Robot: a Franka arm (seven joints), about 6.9 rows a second.
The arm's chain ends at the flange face. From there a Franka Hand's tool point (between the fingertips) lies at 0.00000 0.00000 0.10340 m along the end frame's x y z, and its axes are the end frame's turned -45 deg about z.
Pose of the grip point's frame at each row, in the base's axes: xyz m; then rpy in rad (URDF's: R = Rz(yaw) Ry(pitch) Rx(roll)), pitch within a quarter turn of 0, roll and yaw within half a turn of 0:
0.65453, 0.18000, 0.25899, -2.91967, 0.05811, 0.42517
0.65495, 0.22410, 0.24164, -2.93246, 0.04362, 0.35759
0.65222, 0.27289, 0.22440, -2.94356, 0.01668, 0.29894
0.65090, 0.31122, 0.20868, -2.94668, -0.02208, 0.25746
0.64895, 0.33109, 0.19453, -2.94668, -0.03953, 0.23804
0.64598, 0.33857, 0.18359, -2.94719, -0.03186, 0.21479
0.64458, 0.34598, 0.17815, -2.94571, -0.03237, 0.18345
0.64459, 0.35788, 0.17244, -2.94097, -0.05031, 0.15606
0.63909, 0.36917, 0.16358, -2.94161, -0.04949, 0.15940
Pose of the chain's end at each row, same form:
0.66925, 0.16168, 0.35968, -3.02475, 0.19773, -0.35510
0.66660, 0.20553, 0.34269, -3.02362, 0.17844, -0.42182
0.65983, 0.25395, 0.32576, -3.01246, 0.15147, -0.47830
0.65383, 0.29128, 0.31010, -2.98732, 0.12161, -0.51637
0.64978, 0.31068, 0.29589, -2.97505, 0.10912, -0.53438
0.64708, 0.31837, 0.28499, -2.98080, 0.11425, -0.55829
0.64502, 0.32559, 0.27952, -2.97938, 0.11492, -0.58942
0.64276, 0.33673, 0.27364, -2.96337, 0.10537, -0.61485
0.63740, 0.34809, 0.26480, -2.96441, 0.10551, -0.61165

